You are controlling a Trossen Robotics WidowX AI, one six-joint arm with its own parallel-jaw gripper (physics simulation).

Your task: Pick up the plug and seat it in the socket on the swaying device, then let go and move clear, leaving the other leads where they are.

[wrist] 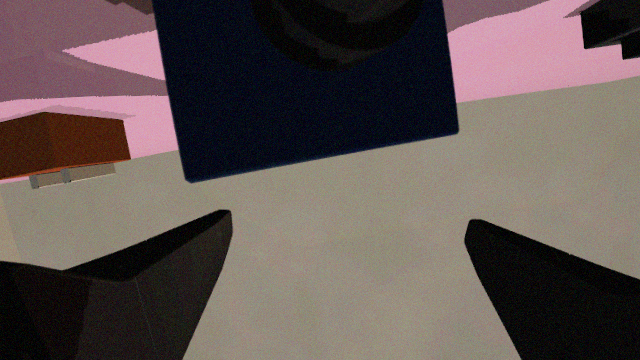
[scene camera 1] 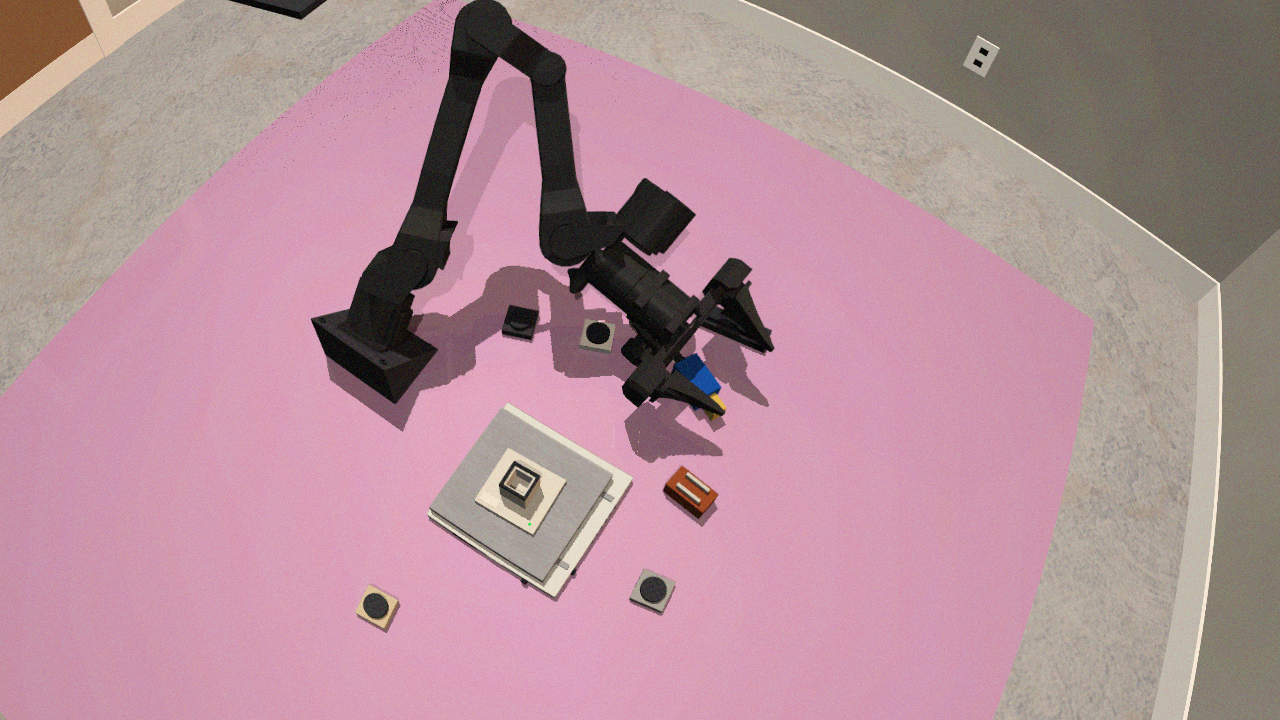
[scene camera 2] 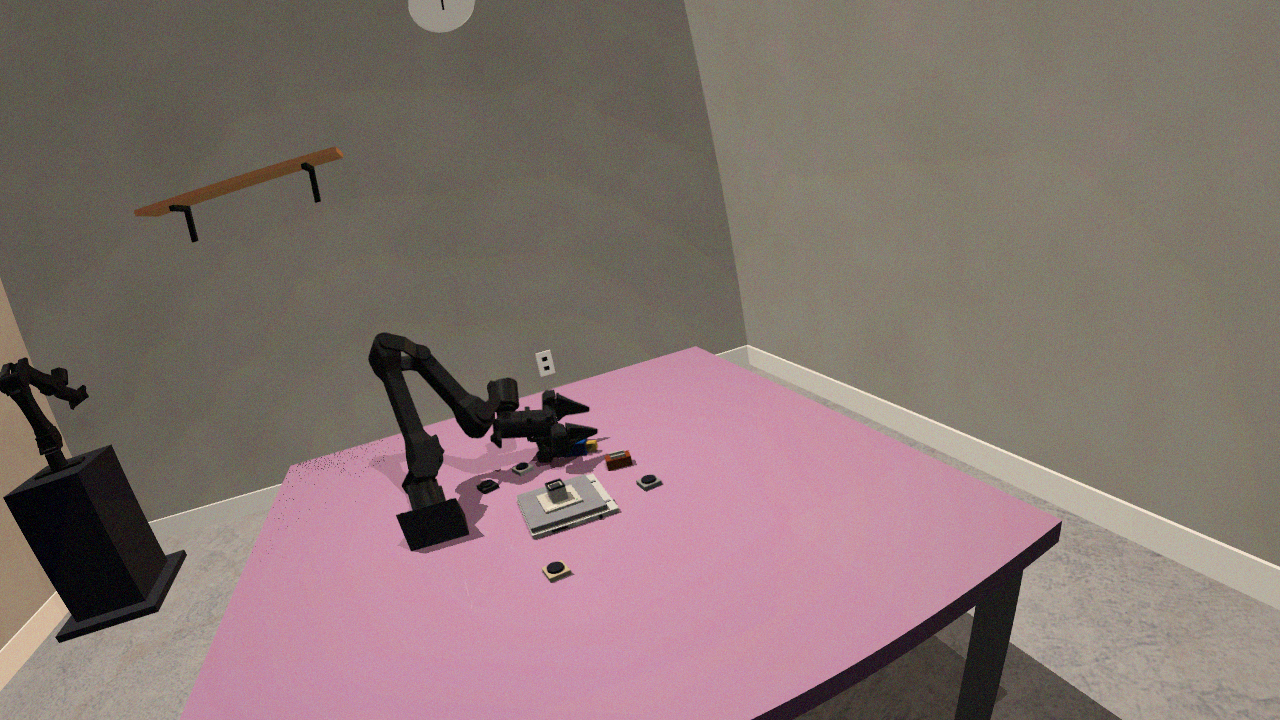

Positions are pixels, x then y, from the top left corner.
a blue plug [scene camera 1: 693,368]: on the table
